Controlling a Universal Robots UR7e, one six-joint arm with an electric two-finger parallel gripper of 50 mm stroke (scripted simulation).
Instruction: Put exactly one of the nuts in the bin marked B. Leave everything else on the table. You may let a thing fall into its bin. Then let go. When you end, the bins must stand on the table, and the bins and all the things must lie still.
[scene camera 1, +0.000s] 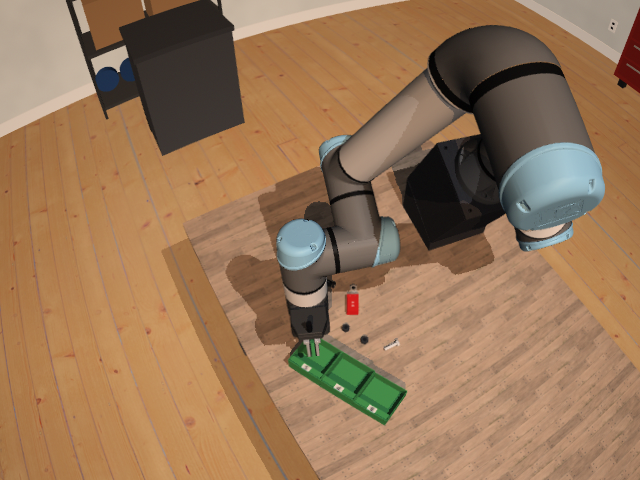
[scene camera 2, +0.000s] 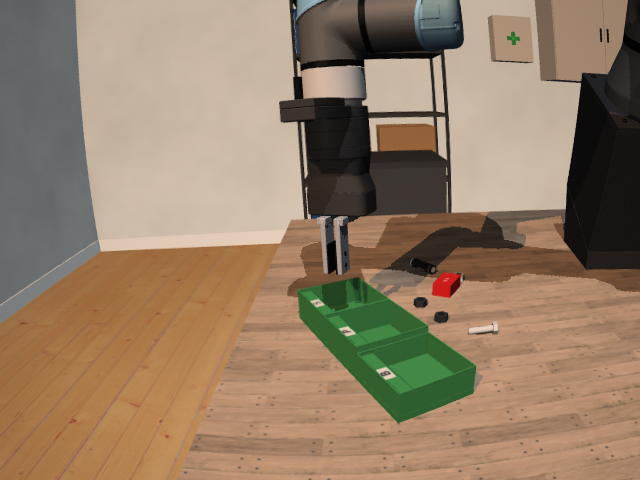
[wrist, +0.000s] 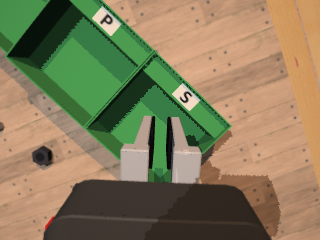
green tray: scene camera 1; scene camera 2; wrist 74, 62
same spot on green tray: (scene camera 2: 417, 357) = (scene camera 1: 371, 382)
